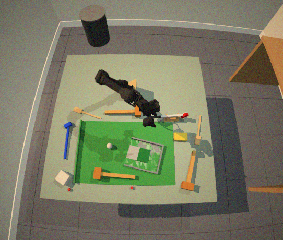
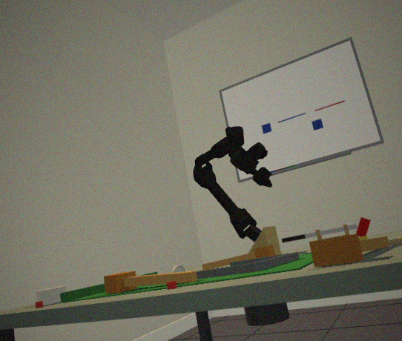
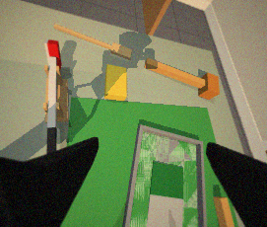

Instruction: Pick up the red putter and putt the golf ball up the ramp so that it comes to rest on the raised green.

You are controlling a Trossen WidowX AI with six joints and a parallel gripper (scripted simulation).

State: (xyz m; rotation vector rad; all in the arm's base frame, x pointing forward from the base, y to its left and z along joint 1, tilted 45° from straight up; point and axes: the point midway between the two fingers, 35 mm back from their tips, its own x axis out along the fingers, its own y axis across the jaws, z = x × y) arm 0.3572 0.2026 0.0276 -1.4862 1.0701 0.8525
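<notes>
Now: the red putter 11 cm behind my gripper tip, 15 cm to the left of it and 21 cm below it. The rest, counted from my gripper tip: green mat: 13 cm ahead, 22 cm to the right, 26 cm below; white golf ball: 7 cm ahead, 33 cm to the right, 24 cm below; yellow block: 5 cm ahead, 21 cm to the left, 25 cm below.
</notes>
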